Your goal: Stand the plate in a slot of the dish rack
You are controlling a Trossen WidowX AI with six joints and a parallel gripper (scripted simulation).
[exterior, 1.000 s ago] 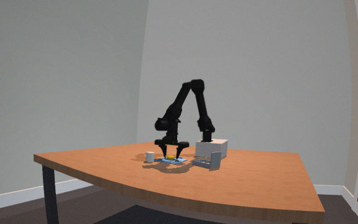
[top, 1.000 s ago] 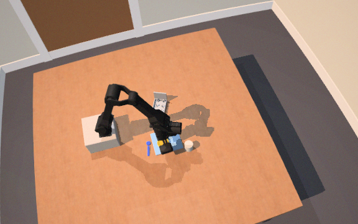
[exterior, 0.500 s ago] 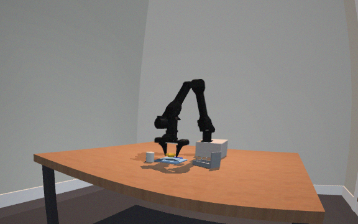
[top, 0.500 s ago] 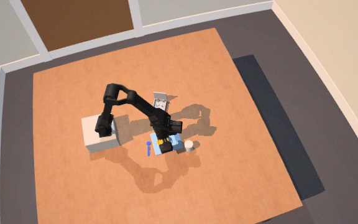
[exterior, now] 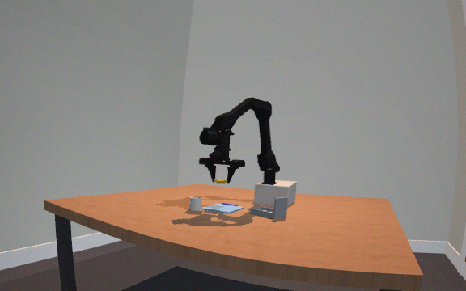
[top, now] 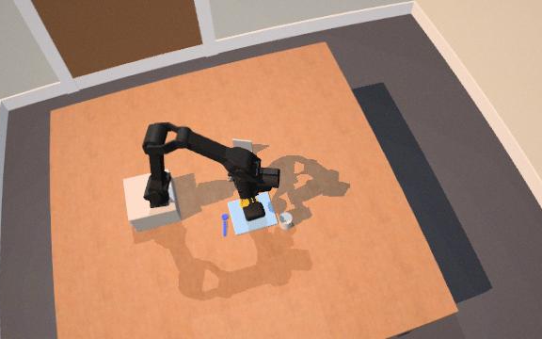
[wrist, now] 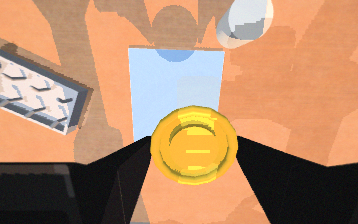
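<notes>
My gripper tip is 220 mm to the right of the grey dish rack, 90 mm above it and 10 mm past it. Round my gripper tip: yellow plate: 10 mm above; blue spoon: 110 mm below, 100 mm behind; light blue mat: 110 mm below, 20 mm to the left.
</notes>
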